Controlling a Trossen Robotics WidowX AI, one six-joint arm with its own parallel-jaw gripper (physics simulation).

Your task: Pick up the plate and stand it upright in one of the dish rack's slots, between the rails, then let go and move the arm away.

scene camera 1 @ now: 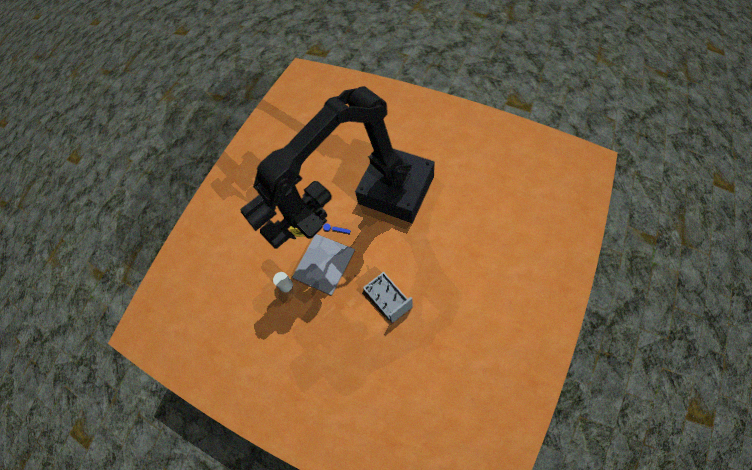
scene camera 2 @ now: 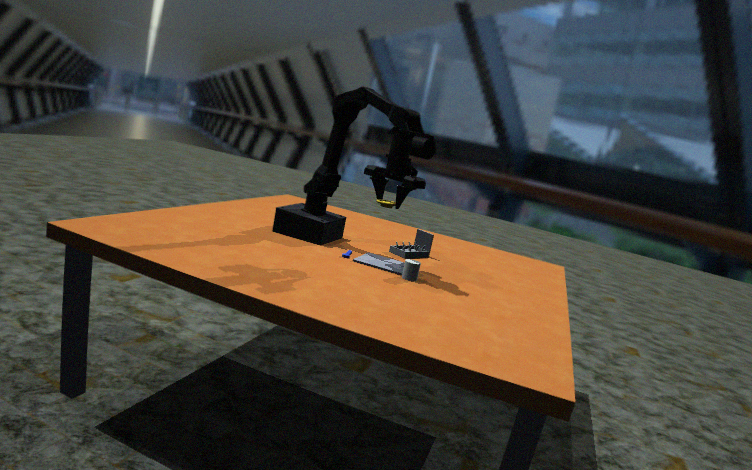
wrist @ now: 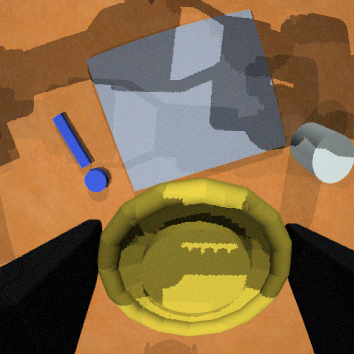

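A yellow round plate (scene camera 1: 295, 232) (scene camera 2: 385, 203) (wrist: 195, 295) is held across its rim between the two black fingers of my gripper (scene camera 2: 389, 203) (wrist: 194, 235). The gripper is shut on it, well above the table. The plate lies roughly level, its hollow side facing the wrist camera. In the first scene view the gripper's housing hides part of it. The grey dish rack (scene camera 1: 388, 297) (scene camera 2: 409, 254) stands on the table, with short dark pegs in rows and a taller end wall. It is apart from the gripper and does not show in the wrist view.
A flat grey square board (scene camera 1: 324, 263) (scene camera 2: 377, 262) (wrist: 185, 120) lies between the arm and the rack. A pale cylinder (scene camera 1: 282, 281) (scene camera 2: 410, 269) (wrist: 322, 152) stands beside it. A blue bar (scene camera 1: 341, 230) (wrist: 72, 140) and a blue disc (scene camera 1: 326, 227) (wrist: 96, 180) lie at its other side.
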